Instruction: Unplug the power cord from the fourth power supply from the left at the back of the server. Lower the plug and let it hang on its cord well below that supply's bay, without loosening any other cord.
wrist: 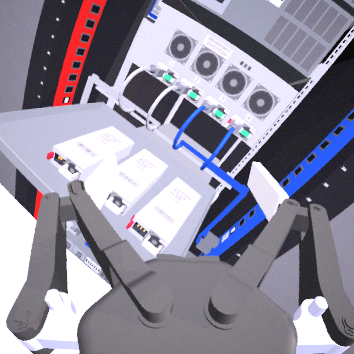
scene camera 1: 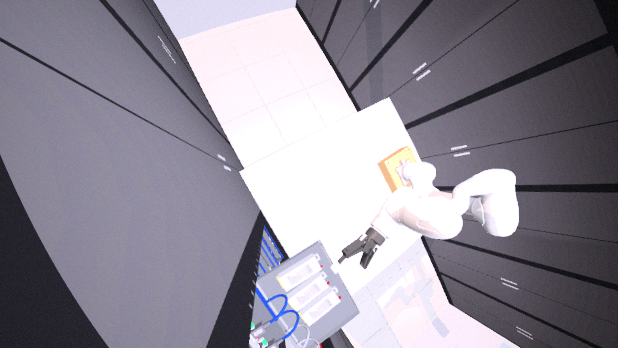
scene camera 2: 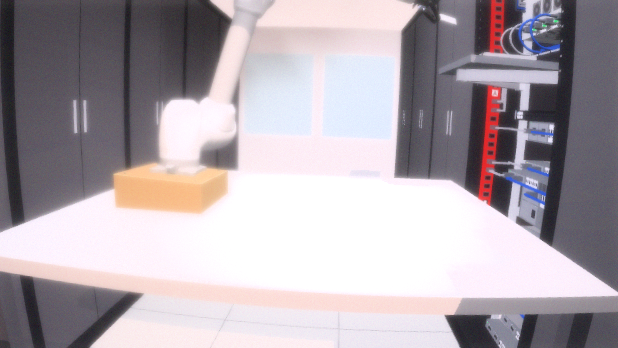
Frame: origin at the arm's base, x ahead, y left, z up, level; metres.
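Seen in the pictures: gripper, fingertip midpoint: [wrist: 183, 169] [scene camera 1: 342, 274] [scene camera 2: 467, 9]; arm's base, origin of the base link: [scene camera 1: 406, 172] [scene camera 2: 178, 171].
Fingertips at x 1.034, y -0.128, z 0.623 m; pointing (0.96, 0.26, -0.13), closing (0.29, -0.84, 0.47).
Offsets run from my fingertips to a thing's top centre. "spot": to the spot under its first point. Level surfaces: height alone.
The server's back panel @[spot: dx +0.390, dy +0.263, dz +0.056 m] [wrist: 155, 45] shows four fans above a row of four plugged supplies with green tabs. The fourth supply's plug @[spot: dx +0.351, dy -0.070, dz +0.007 m] [wrist: 244, 132] sits in its bay at the right end of the row in the wrist view, and its blue cord @[spot: dx +0.227, dy -0.030, dz -0.033 m] [wrist: 216, 148] curves down left. The third plug @[spot: dx +0.355, dy +0.013, dz +0.006 m] [wrist: 218, 113] also has a blue cord; the first plug @[spot: dx +0.366, dy +0.178, dz +0.007 m] [wrist: 168, 77] and second plug @[spot: dx +0.361, dy +0.095, dz +0.008 m] [wrist: 193, 94] have white ones. My gripper [scene camera 1: 351, 265] [wrist: 183, 169] is open and empty, out in front of the rack, apart from the plugs. In scene camera 2 it is partly cut off at the top.
A grey shelf [scene camera 1: 345, 311] [scene camera 2: 500, 64] [wrist: 40, 125] juts out below the server, bearing three loose power supplies @[spot: dx +0.119, dy -0.026, dz -0.152 m] [wrist: 170, 210]. A red rail @[spot: dx +0.324, dy +0.441, dz -0.086 m] [wrist: 75, 60] and a blue rail [wrist: 300, 175] flank the rack. The arm stands on an orange block [scene camera 2: 157, 195] on the white table @[dz -0.732 m] [scene camera 2: 300, 250].
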